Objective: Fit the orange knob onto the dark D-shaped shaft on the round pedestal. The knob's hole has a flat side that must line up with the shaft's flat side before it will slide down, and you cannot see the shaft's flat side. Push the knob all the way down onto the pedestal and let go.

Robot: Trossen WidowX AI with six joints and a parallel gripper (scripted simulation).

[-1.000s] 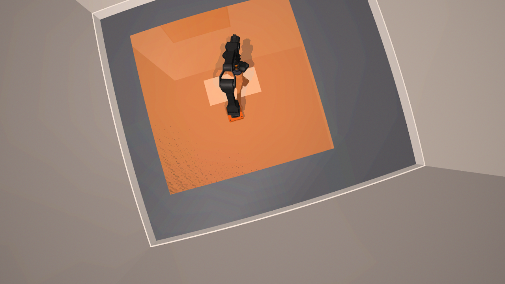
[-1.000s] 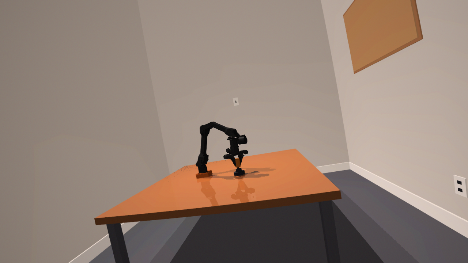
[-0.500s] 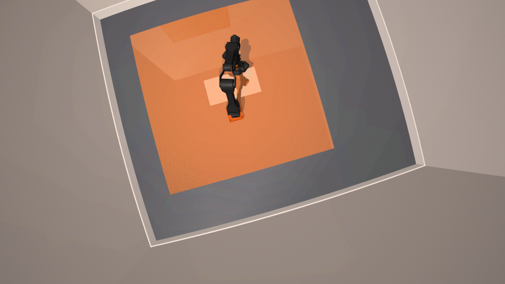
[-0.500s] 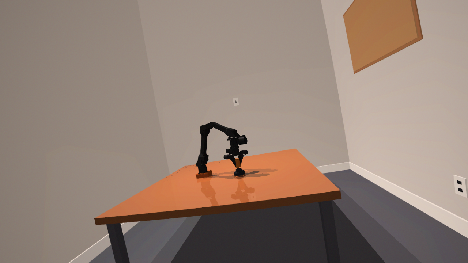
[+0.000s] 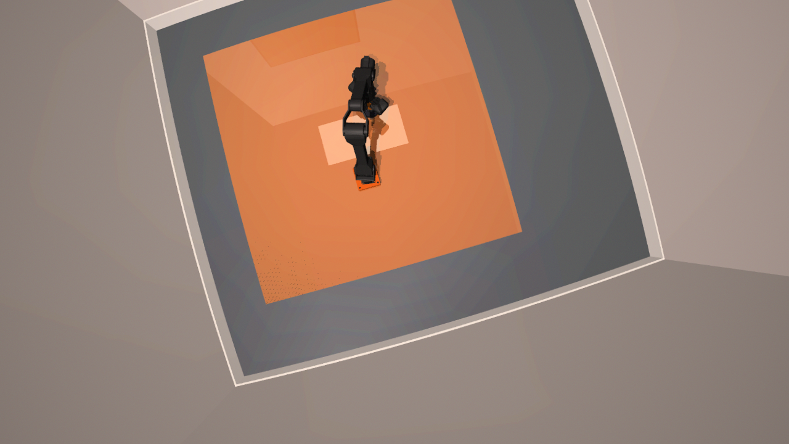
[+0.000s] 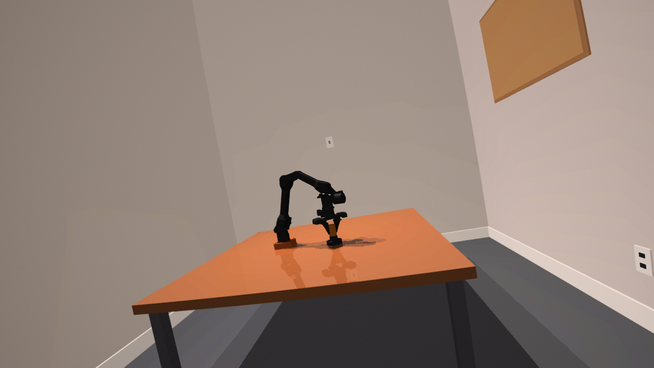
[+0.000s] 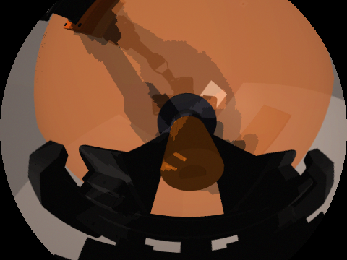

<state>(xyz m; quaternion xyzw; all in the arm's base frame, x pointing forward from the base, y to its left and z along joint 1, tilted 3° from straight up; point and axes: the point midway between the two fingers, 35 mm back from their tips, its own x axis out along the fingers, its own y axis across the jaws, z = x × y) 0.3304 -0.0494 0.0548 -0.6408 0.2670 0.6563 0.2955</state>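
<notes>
Right now my gripper tip is 20 mm below the orange knob. Also, from my gripper tip: dark round pedestal 30 mm below.
</notes>
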